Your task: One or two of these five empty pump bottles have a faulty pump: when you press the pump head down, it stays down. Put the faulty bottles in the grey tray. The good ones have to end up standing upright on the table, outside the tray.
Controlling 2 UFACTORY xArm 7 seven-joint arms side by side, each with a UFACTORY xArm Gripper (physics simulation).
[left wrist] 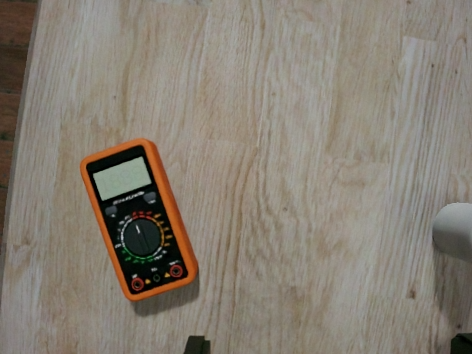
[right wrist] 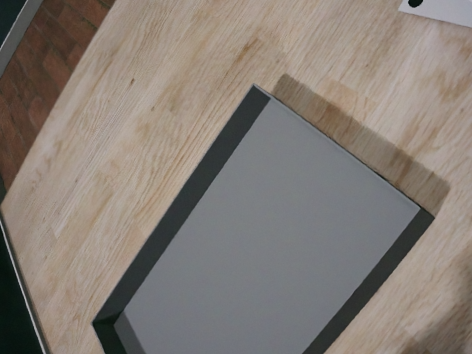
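Places are measured from the left arm's base along level axes (x ahead, y left, z up), in centimetres.
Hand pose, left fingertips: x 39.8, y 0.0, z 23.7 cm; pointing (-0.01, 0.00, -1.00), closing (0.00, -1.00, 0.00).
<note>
After its pixels a point has its place.
The grey tray point(right wrist: 177, 215) @[x 33.4, y -86.2, z 1.5 cm] lies on the table in the right wrist view, seen from above at a slant. Its near end is cut off by the bottom edge, and the visible part of its floor holds no bottle. My left gripper point(left wrist: 329, 344) @[x 39.8, y 0.0, z 23.7 cm] is open, with its two dark fingertips far apart at the bottom edge of the left wrist view. A white rounded object point(left wrist: 454, 231) @[x 42.5, y -14.7, z 4.1 cm] is cut off by the right edge there; I cannot tell whether it is one of the bottles. My right gripper's fingers do not show. No pump head shows in either view.
An orange and black multimeter point(left wrist: 141, 220) @[x 43.1, y 11.3, z 3.1 cm] lies on the wooden table point(left wrist: 300, 125) @[x 51.5, y -2.2, z 0.0 cm] point(right wrist: 140, 125) @[x 28.4, y -101.9, z 0.0 cm], left of centre in the left wrist view. A white flat piece with a black spot point(right wrist: 442, 11) @[x 7.1, y -71.8, z 0.1 cm] shows at the top right of the right wrist view. Table edges show at the left of both views.
</note>
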